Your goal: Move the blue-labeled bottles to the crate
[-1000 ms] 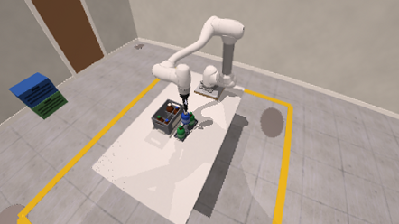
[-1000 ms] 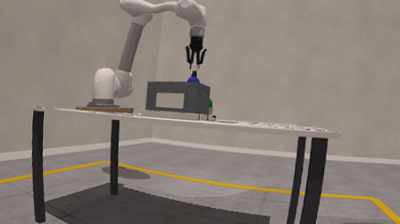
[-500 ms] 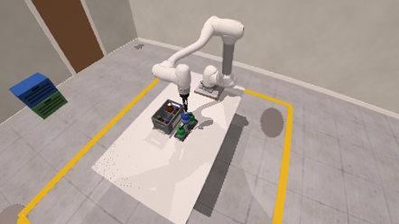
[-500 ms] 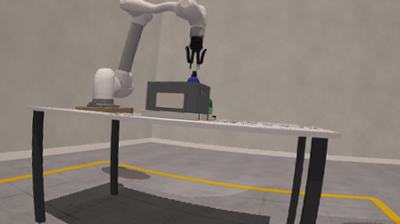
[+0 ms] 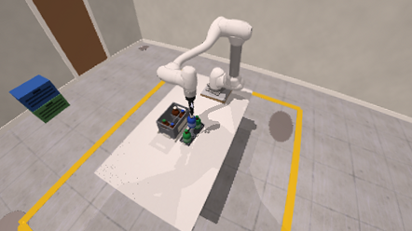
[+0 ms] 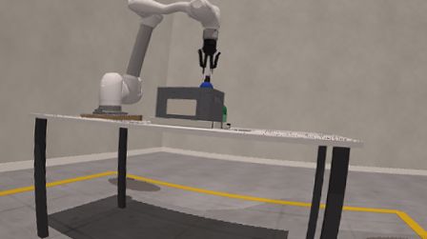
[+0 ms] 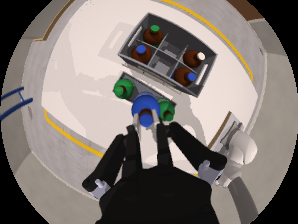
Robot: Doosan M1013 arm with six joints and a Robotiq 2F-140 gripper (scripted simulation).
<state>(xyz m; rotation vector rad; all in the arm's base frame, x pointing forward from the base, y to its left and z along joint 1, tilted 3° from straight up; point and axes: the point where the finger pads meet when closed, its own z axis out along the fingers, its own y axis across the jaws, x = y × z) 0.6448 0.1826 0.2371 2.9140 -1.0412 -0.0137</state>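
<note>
Now: the blue-labeled bottle 9 cm below my hand. Round my hand: grey crate 21 cm below, 19 cm to the right, 4 cm ahead; tray 28 cm below; green bottle 21 cm below, 9 cm ahead, 1 cm to the left.
</note>
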